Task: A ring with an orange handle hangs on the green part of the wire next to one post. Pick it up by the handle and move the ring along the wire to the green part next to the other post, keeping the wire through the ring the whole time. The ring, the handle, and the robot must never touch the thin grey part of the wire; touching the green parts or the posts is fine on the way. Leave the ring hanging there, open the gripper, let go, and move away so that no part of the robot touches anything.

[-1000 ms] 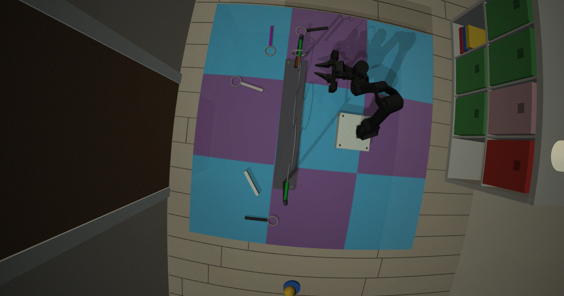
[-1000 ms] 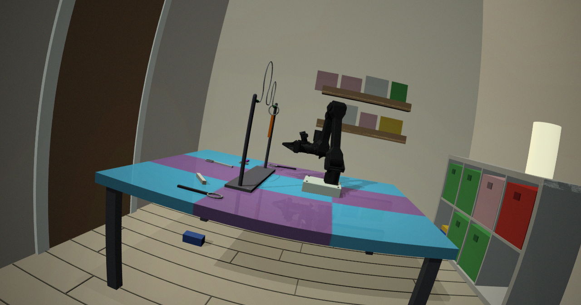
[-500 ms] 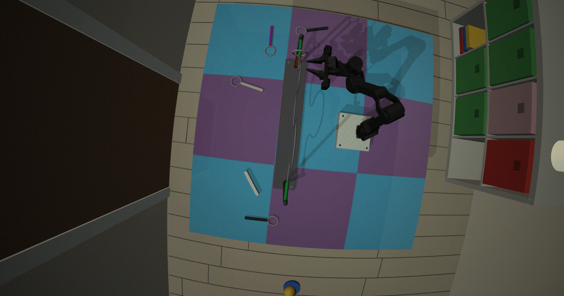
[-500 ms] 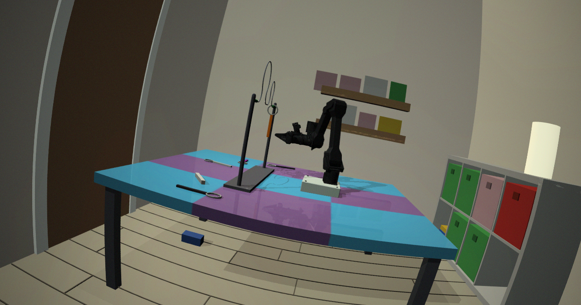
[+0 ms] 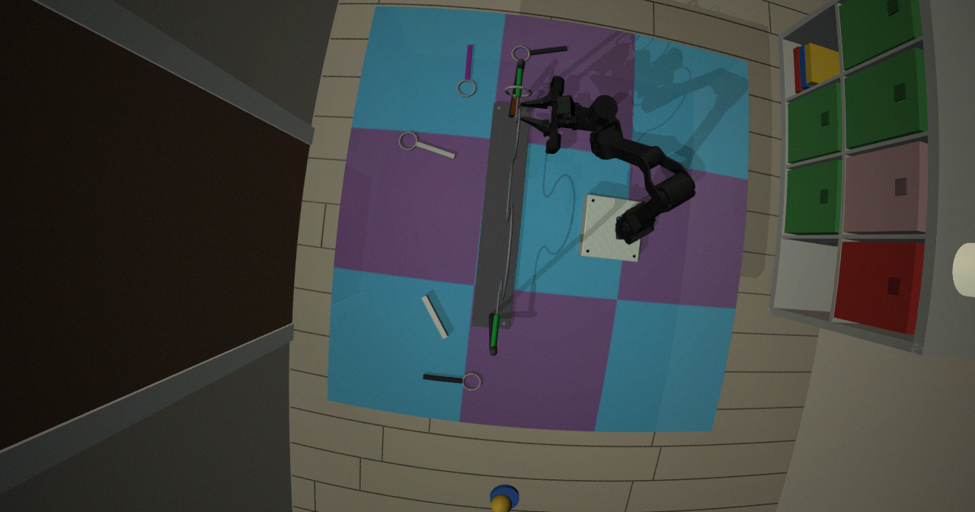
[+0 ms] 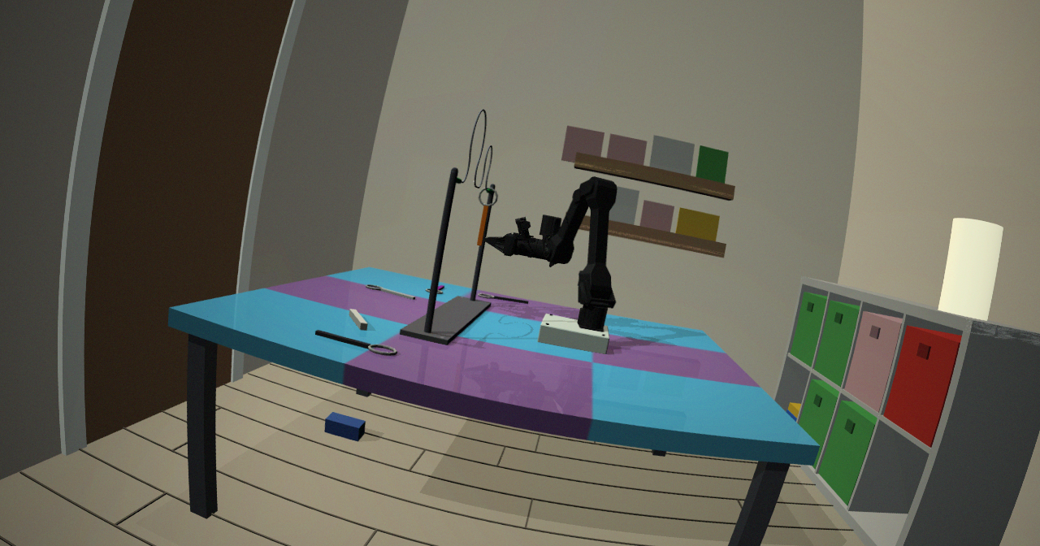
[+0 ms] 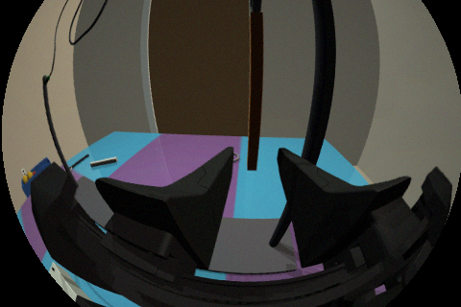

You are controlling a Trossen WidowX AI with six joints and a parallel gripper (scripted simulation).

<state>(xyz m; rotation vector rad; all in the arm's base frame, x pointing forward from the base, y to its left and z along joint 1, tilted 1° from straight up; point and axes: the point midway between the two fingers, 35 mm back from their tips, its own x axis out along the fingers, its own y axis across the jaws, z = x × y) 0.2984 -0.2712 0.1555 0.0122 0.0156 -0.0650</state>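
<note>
My gripper tip is now 80 mm below the orange-handled ring and 10 mm short of it. Round my gripper tip: white bar (540 mm to the left, 220 mm ahead, 200 mm below).
</note>
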